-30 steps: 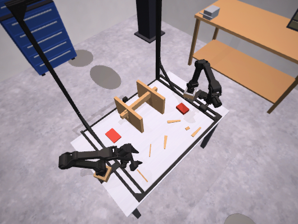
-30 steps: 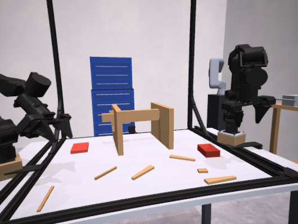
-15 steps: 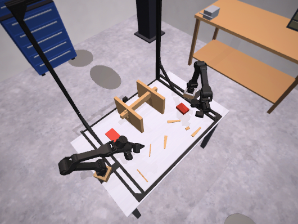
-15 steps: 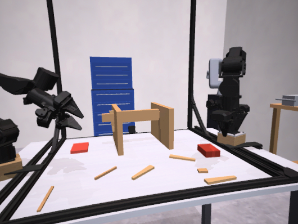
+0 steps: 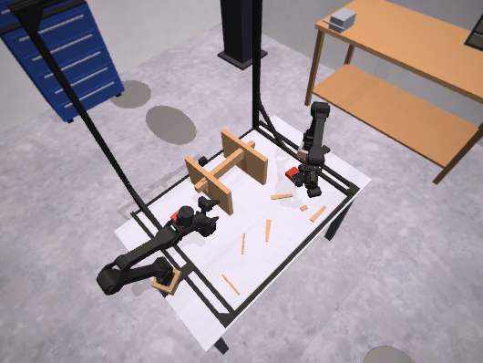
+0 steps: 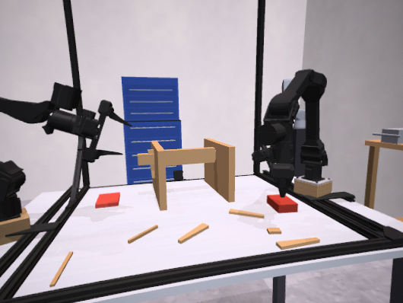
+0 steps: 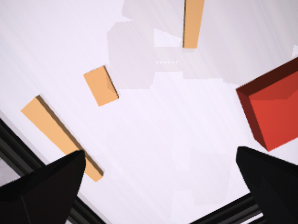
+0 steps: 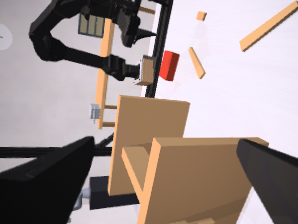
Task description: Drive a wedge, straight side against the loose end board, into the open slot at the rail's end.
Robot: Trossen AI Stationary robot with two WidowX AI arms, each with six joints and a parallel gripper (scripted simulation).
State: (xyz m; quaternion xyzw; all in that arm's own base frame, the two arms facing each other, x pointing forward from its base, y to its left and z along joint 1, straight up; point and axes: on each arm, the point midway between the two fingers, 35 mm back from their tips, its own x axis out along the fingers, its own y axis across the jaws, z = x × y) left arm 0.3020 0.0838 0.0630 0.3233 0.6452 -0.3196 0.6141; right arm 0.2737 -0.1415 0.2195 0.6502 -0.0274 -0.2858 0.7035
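The small wooden block is 3 cm ahead of my left hand, 4 cm to the right of it and 14 cm below it. From my left hand the other things lie so: wooden rail (38 cm behind, 21 cm to the right, 2 cm above); then thin strip (4 cm ahead, 59 cm to the right, 14 cm below).
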